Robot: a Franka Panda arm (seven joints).
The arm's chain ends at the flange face. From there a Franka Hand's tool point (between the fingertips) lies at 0.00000 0.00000 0.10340 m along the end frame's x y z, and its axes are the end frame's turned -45 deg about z.
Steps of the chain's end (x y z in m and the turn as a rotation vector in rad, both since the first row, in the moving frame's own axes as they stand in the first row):
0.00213, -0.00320, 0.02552, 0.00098, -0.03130, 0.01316
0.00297, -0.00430, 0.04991, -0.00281, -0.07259, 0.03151
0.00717, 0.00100, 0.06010, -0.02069, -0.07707, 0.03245
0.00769, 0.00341, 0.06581, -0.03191, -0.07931, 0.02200
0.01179, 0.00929, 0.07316, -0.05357, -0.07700, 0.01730
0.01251, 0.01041, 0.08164, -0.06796, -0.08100, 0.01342
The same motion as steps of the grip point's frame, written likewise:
0.00157, -0.00313, 0.02547, 0.02283, -0.02144, 0.01316
-0.00029, -0.00612, 0.04964, 0.04934, -0.05332, 0.03151
-0.00271, 0.00154, 0.05977, 0.03987, -0.06913, 0.03245
-0.00506, 0.00430, 0.06543, 0.03352, -0.07864, 0.02200
-0.00775, 0.01311, 0.07271, 0.01657, -0.09233, 0.01730
-0.00938, 0.01518, 0.08106, 0.00922, -0.10533, 0.01342

